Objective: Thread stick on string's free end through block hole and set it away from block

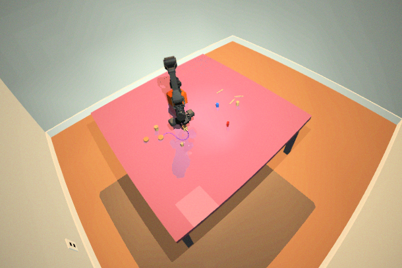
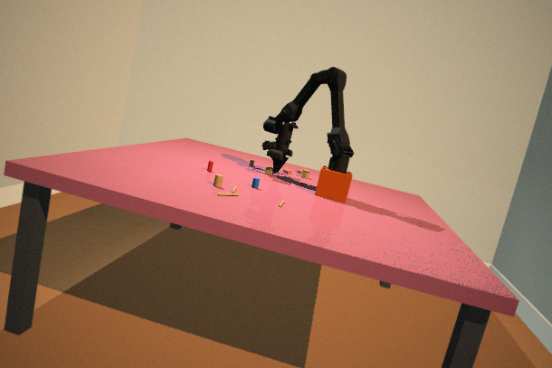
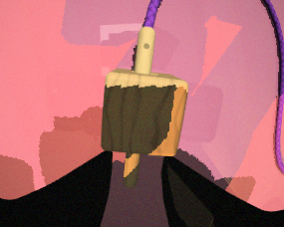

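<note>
Right now my gripper tip is 3 cm short of the wooden block and 1 cm to the left of it. Round my gripper tip: round wooden button: 6 cm behind, 17 cm to the right, 1 cm below; thin wooden stick: 4 cm ahead, 1 cm to the right; red peg: 25 cm ahead, 21 cm to the left.
</note>
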